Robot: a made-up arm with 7 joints. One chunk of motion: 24 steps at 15 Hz.
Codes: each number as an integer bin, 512 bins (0 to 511) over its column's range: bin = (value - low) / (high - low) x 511, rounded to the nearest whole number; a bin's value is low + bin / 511 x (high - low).
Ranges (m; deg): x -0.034..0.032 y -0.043..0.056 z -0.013..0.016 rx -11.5..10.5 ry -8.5..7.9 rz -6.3..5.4
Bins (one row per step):
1: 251 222 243 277 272 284
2: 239 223 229 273 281 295
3: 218 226 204 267 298 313
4: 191 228 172 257 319 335
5: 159 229 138 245 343 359
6: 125 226 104 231 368 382
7: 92 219 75 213 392 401
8: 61 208 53 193 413 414
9: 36 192 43 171 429 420
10: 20 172 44 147 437 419
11: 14 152 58 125 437 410
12: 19 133 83 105 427 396
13: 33 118 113 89 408 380
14: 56 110 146 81 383 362
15: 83 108 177 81 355 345
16: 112 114 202 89 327 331
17: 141 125 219 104 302 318
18: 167 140 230 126 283 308
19: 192 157 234 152 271 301
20: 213 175 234 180 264 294
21: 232 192 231 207 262 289
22: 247 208 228 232 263 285
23: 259 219 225 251 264 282
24: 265 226 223 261 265 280
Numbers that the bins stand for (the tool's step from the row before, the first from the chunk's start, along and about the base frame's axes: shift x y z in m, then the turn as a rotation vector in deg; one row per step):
1: -0.00158 0.00001 0.00079 0.426 0.230 0.203
2: -0.00313 0.00020 0.00000 0.253 0.518 0.454
3: -0.00584 0.00078 -0.00142 -0.005 1.064 0.867
4: -0.00933 0.00117 -0.00324 -0.435 1.738 1.370
5: -0.01346 0.00137 -0.00517 -0.952 2.508 1.920
6: -0.01786 0.00078 -0.00710 -1.555 3.311 2.446
7: -0.02212 -0.00057 -0.00874 -2.330 4.081 2.881
8: -0.02612 -0.00270 -0.00999 -3.191 4.755 3.179
9: -0.02935 -0.00580 -0.01056 -4.138 5.268 3.316
10: -0.03142 -0.00968 -0.01050 -5.171 5.525 3.294
11: -0.03219 -0.01355 -0.00971 -6.118 5.525 3.087
12: -0.03155 -0.01723 -0.00829 -6.979 5.204 2.767
13: -0.02974 -0.02014 -0.00659 -7.668 4.594 2.401
14: -0.02677 -0.02169 -0.00471 -8.013 3.792 1.988
15: -0.02328 -0.02208 -0.00295 -8.013 2.893 1.599
16: -0.01953 -0.02091 -0.00154 -7.668 1.995 1.279
17: -0.01579 -0.01878 -0.00057 -7.023 1.192 0.981
18: -0.01243 -0.01588 0.00005 -6.075 0.583 0.752
19: -0.00920 -0.01258 0.00028 -4.956 0.197 0.592
20: -0.00649 -0.00910 0.00028 -3.750 -0.027 0.432
21: -0.00404 -0.00580 0.00011 -2.588 -0.091 0.317
22: -0.00210 -0.00270 -0.00006 -1.512 -0.059 0.225
23: -0.00055 -0.00057 -0.00023 -0.694 -0.027 0.157
24: 0.00023 0.00078 -0.00034 -0.263 0.005 0.111

